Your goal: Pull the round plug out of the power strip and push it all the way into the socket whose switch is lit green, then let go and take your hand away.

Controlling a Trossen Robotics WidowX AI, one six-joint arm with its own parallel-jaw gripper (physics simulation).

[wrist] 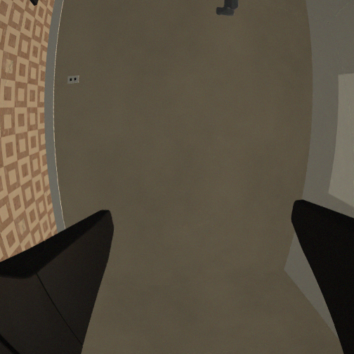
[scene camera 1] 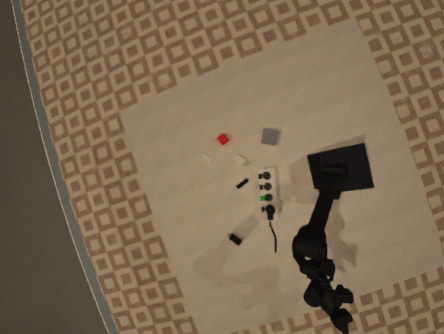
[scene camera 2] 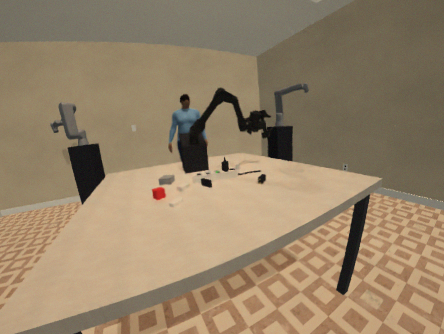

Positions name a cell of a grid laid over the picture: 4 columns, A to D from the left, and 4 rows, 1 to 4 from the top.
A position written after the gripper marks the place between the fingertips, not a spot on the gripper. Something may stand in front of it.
In view: the gripper (wrist: C3) and a white power strip (scene camera 1: C3).
